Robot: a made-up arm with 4 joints.
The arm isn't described. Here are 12 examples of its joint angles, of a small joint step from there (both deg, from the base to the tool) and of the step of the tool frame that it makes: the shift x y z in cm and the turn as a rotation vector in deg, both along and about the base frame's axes.
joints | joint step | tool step
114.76 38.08 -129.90 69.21 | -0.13 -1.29 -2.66 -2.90 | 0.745 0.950 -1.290 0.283 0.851 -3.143
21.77 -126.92 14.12 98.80 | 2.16 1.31 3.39 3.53 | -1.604 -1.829 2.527 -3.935 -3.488 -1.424
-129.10 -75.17 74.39 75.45 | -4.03 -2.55 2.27 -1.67 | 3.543 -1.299 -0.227 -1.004 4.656 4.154
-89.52 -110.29 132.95 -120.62 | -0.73 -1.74 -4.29 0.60 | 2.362 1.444 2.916 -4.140 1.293 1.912
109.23 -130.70 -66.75 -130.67 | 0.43 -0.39 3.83 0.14 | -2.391 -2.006 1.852 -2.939 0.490 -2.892
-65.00 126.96 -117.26 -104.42 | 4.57 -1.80 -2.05 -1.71 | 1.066 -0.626 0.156 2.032 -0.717 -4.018
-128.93 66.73 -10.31 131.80 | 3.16 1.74 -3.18 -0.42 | 2.712 3.499 2.537 3.570 0.427 -3.991
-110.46 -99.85 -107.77 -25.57 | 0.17 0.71 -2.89 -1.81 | 0.312 -1.310 -0.501 -1.738 -3.226 0.894
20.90 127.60 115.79 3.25 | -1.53 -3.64 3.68 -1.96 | -0.598 1.090 0.452 5.891 0.454 -1.361
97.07 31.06 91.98 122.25 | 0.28 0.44 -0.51 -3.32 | -0.372 -0.675 0.342 -0.539 -2.833 -0.768
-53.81 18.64 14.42 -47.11 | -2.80 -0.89 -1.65 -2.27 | -1.356 0.016 0.044 2.957 -0.321 1.921
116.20 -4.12 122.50 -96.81 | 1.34 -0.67 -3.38 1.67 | 0.783 -3.480 0.492 -0.181 0.949 -4.776
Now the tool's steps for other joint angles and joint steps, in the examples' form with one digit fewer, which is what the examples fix.
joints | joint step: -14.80 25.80 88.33 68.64 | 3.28 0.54 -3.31 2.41
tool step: 4.76 2.46 -0.79 -2.57 -1.97 -6.31
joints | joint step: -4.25 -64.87 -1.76 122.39 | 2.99 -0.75 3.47 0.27
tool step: 0.60 -1.70 2.64 0.90 -3.00 -1.29
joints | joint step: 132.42 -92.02 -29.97 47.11 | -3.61 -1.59 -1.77 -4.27
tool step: 3.50 -0.57 -0.58 1.87 -0.81 0.04
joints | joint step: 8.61 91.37 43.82 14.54 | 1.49 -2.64 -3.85 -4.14
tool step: 1.84 -0.19 0.66 4.71 -4.67 1.60
